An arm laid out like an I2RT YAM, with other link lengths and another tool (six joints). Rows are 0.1 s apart.
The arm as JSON. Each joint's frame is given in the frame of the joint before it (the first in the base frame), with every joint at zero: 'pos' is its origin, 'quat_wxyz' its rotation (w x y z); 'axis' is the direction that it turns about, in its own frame. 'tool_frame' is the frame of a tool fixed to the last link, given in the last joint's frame.
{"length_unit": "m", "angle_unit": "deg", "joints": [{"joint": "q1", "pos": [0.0, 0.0, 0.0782], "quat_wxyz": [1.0, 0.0, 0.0, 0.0], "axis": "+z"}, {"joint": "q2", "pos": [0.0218, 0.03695, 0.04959], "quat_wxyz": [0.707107, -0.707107, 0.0, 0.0], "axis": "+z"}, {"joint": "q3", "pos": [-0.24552, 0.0, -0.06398], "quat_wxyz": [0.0, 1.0, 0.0, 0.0], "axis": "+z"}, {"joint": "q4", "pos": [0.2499, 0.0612, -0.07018], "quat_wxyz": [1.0, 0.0, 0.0, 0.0], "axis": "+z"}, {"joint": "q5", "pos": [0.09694, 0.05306, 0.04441], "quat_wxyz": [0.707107, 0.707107, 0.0, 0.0], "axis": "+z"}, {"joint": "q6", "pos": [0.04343, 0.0, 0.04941], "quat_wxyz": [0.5, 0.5, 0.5, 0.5], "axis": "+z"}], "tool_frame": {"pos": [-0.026, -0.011, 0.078], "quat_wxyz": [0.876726, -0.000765, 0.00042, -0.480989]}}
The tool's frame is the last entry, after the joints.
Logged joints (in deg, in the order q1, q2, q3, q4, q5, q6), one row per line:
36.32 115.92 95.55 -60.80 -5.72 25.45
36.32 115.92 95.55 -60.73 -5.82 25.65
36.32 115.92 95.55 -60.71 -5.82 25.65
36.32 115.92 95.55 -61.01 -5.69 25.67
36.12 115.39 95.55 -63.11 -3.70 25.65
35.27 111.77 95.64 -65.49 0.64 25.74
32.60 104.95 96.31 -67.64 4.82 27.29
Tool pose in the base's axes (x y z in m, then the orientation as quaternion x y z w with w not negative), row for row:
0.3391 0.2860 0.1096 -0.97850 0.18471 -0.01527 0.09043
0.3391 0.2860 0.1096 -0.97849 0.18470 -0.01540 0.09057
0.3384 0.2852 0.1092 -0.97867 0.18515 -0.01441 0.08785
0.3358 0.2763 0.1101 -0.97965 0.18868 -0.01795 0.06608
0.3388 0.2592 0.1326 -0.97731 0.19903 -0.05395 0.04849
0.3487 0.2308 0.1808 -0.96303 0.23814 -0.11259 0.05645
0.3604 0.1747 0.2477 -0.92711 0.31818 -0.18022 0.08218
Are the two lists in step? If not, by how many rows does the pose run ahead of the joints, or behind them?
The pose runs 1 row ahead of the joints: the pose in row i belongs to the joints in row i + 1.
